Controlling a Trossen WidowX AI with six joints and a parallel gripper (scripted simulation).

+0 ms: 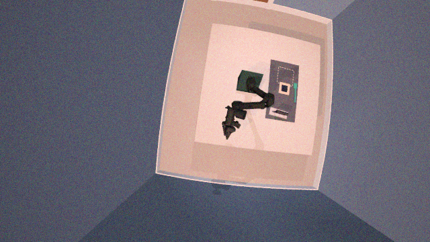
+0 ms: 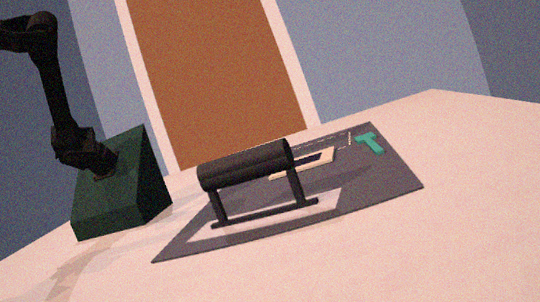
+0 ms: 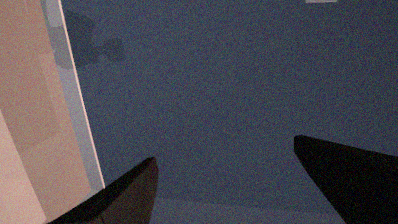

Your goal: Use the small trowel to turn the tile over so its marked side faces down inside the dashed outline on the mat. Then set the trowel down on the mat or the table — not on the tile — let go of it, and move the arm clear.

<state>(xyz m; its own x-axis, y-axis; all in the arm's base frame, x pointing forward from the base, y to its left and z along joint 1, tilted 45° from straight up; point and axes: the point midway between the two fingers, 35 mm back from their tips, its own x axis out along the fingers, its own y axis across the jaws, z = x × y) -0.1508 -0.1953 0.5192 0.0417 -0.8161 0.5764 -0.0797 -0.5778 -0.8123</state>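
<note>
My gripper tip is now 51 cm short of the trowel, 32 cm to the right of it and 32 cm above it. Also, from my gripper tip: cream tile 54 cm ahead, 60 cm to the left, 36 cm below; then teal t-shaped piece 67 cm ahead, 61 cm to the left, 36 cm below; then grey mat 53 cm ahead, 57 cm to the left, 38 cm below.
</note>
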